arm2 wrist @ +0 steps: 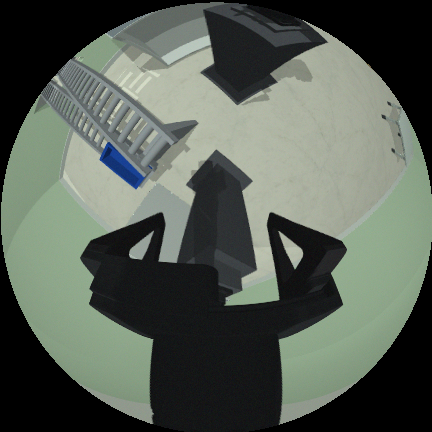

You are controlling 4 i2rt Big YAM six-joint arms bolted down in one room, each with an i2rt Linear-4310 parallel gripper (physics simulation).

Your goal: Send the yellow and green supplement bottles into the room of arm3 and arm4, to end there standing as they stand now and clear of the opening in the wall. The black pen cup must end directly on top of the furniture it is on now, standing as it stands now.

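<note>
My arm2 gripper (pixel 217 216) is open, its two black fingers wide apart with no object between them. It hangs high above the floor, over a dark pedestal. The yellow supplement bottle, the green supplement bottle and the black pen cup do not show in the arm2 wrist view. The opening in the wall cannot be made out. The grippers of arm1, arm3 and arm4 do not show.
A grey roller conveyor (pixel 112 112) runs at the left, with a blue open-topped box (pixel 122 167) at its near end. A dark pedestal (pixel 217 220) rises below the gripper; another (pixel 242 55) stands at the top. Grey furniture (pixel 160 37) is upper left, a thin metal frame far right.
</note>
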